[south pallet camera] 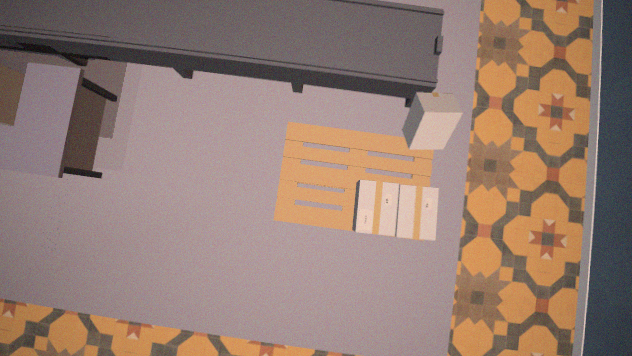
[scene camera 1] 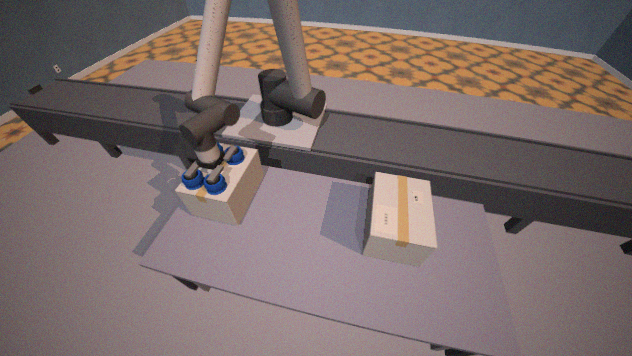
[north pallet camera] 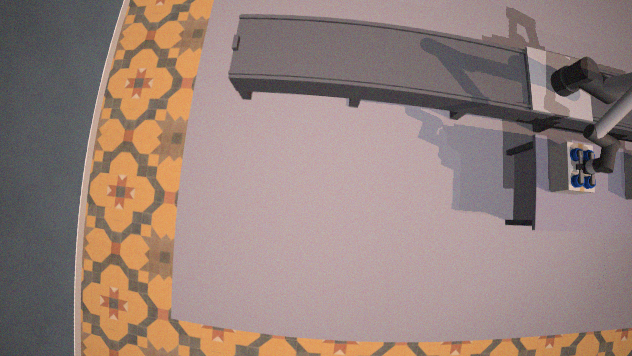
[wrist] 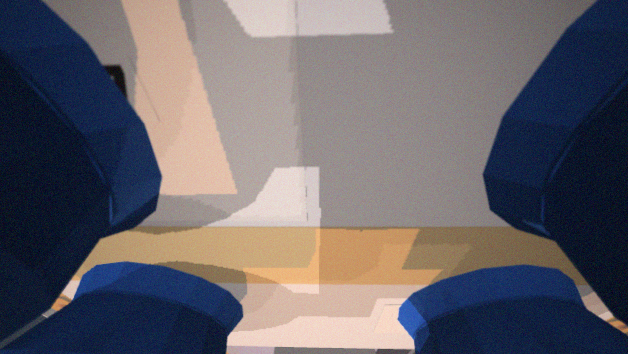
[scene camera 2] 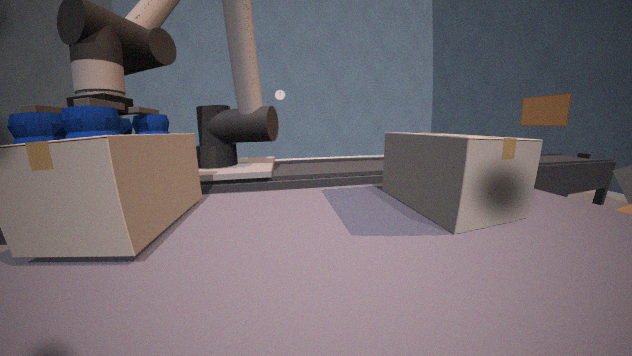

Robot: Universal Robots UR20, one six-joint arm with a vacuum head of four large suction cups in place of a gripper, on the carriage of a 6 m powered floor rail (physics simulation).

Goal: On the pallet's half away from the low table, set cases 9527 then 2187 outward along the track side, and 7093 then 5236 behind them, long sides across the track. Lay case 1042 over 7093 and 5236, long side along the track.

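Frame: origin at the arm's base, x ahead, y left, z up, level; metres.
Where they show: hand, its tool point: [wrist: 318, 216]; arm's base, origin of its link: [scene camera 1: 277, 117] [north pallet camera: 561, 83] [scene camera 2: 218, 165].
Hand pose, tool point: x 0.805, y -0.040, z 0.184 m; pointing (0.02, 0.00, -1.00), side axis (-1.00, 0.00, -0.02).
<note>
Each offset is from my tool point to the top centre of the thing. Level surfaces: height alone.
My suction gripper [scene camera 1: 214, 166] [scene camera 2: 95, 131] [north pallet camera: 583, 168] [wrist: 320, 240] is shut on case 9527 @(0.015 m back, 0.008 m left, 0.025 m up) [scene camera 1: 237, 202] [scene camera 2: 65, 200] [north pallet camera: 558, 167] [wrist: 390, 125]; the cups press on its taped top. A thin shadow gap under it in scene camera 2 shows it slightly above the low table @(0.224 m down) [scene camera 1: 300, 260] [scene camera 2: 300, 280] [south pallet camera: 47, 125]. Another case, apparently 1042 @(0.015 m back, 0.972 m left, 0.002 m up) [scene camera 1: 425, 220] [scene camera 2: 425, 175] [south pallet camera: 10, 95], stands on that table. On the pallet [south pallet camera: 315, 175], two cases [south pallet camera: 392, 215] [south pallet camera: 408, 210] stand side by side away from the track. A third case [south pallet camera: 435, 131] looks tipped at the track-side outer corner. Pallet case numbers are unreadable.
The dark rail track [scene camera 1: 450, 150] [north pallet camera: 350, 55] [south pallet camera: 225, 40] runs behind the table and beside the pallet. The arm's pale carriage plate [scene camera 1: 295, 135] [scene camera 2: 245, 168] [north pallet camera: 575, 105] is near case 9527. The tipped case overhangs the pallet corner close to the track's end.
</note>
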